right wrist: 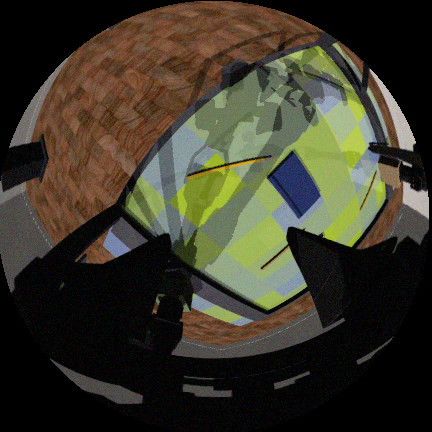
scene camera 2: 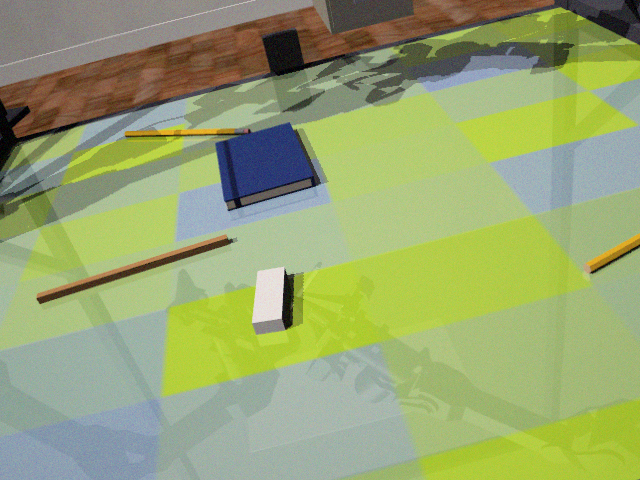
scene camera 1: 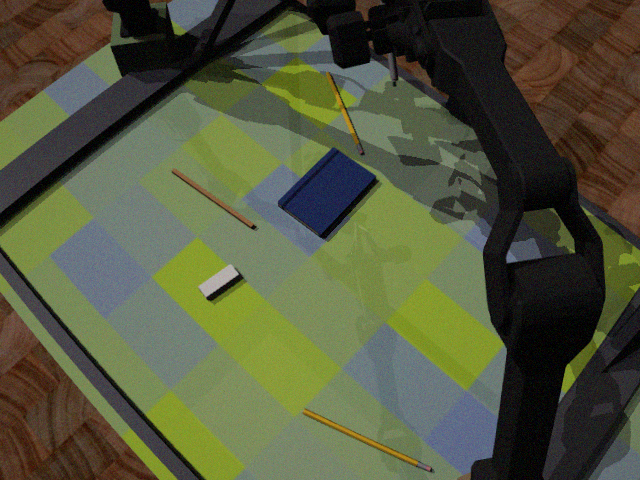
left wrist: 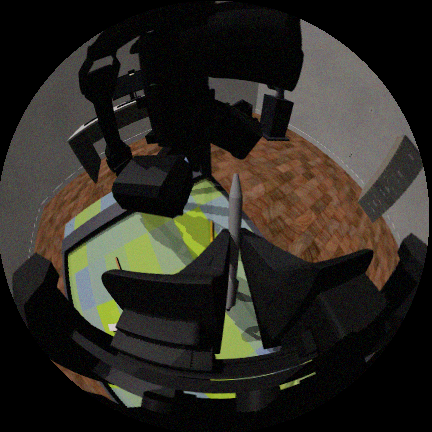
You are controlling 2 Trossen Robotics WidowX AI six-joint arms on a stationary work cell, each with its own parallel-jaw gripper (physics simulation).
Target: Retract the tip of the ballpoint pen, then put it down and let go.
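Frame: origin at the left arm's base, x ahead, y left, z up, level; millimetres.
Where they show: left gripper, between the fingertips: (scene camera 1: 384,19) (left wrist: 233,233); right gripper, between the fingertips: (right wrist: 230,236) (left wrist: 188,189); right arm's base, origin of its link: (right wrist: 170,303) (scene camera 1: 138,23).
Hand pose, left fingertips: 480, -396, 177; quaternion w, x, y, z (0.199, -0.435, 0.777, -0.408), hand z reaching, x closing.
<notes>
After its pixels a point has its place, as x, y, z.
A slim grey ballpoint pen (scene camera 1: 392,68) @[442, -369, 130] (left wrist: 235,210) @[485, -398, 198] is held above the table near its far edge. My left gripper (left wrist: 233,233) @[480, -396, 177] is shut on the pen around its middle. In the left wrist view the pen's tapered end points up and away past the fingertips, and its other end, with a small dark nub, hangs down between the fingers. No thin writing point shows clearly at the tapered end; whether it is out is too small to tell. My right gripper (right wrist: 230,236) @[599, -410, 108] is open and empty, high over the table.
A blue notebook (scene camera 1: 328,193) @[464, -269, -92] (scene camera 2: 266,162) @[466, -260, -92] (right wrist: 298,187) @[470, -273, -92] lies mid-table. A yellow pencil (scene camera 1: 345,114) @[548, -414, -97] (scene camera 2: 180,132) @[560, -420, -99] lies beyond it, and another yellow pencil (scene camera 1: 367,438) @[179, -12, -97] lies at the bottom of scene camera 1. A brown stick (scene camera 1: 212,198) @[602, -143, -97] (scene camera 2: 134,267) @[604, -142, -98] and a white eraser (scene camera 1: 219,280) @[490, -48, -92] (scene camera 2: 269,297) @[492, -43, -92] lie further left.
</notes>
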